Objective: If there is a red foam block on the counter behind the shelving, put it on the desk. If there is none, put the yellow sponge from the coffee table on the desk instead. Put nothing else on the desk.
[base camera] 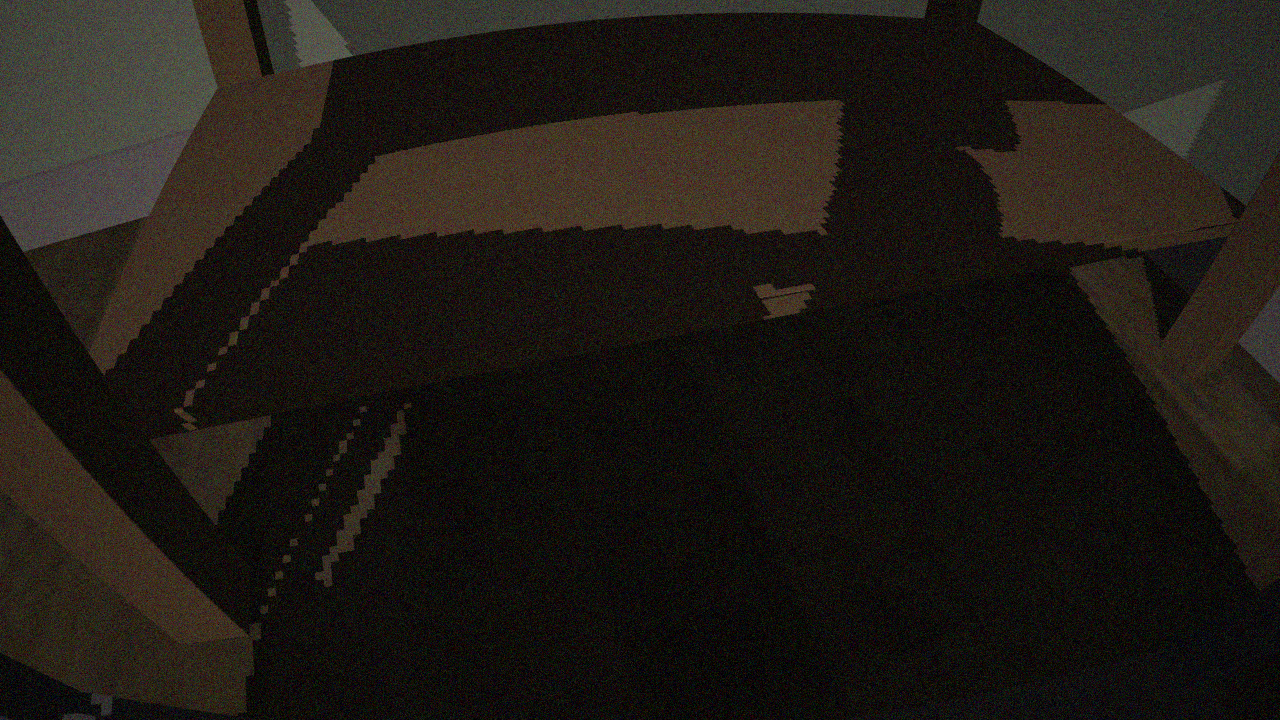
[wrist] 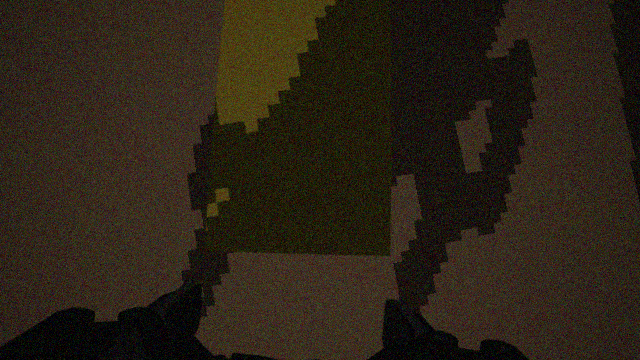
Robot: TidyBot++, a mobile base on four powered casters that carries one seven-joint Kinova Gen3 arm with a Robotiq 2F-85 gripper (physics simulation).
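Frame: origin at the arm's base, x left, y back, z up, level; metres.
Seen in the pictures: gripper, fingertip midpoint: [wrist: 292,313].
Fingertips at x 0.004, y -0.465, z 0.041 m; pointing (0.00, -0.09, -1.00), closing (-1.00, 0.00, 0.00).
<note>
A point is followed by its place in that frame.
The yellow sponge [wrist: 300,190] @[y -0.519, x 0.004, z 0.086 m] lies on a brown surface [wrist: 90,150] @[y -0.533, x 0.111, z 0.041 m] in the wrist view, mostly in shadow, with a brighter patch at its upper left. Its far end runs out of the top of the view. My gripper [wrist: 292,313] @[y -0.465, x 0.004, z 0.041 m] is open and empty. Its two dark fingertips show at the bottom of the wrist view, one to each side of the sponge's near end, which lies a little ahead of them in the picture. The height between fingertips and sponge is hard to tell. No red foam block shows in either view.
The base camera shows a brown wooden panel [base camera: 581,170] @[y -0.491, x 0.020, z -0.259 m] with posts at its corners, one at the top left [base camera: 228,44] @[y -0.725, x 0.372, z -0.218 m] and one at the right [base camera: 1230,268] @[y -0.459, x -0.539, z -0.297 m]. Much of it is in deep shadow. A dark edge runs down the right of the wrist view.
</note>
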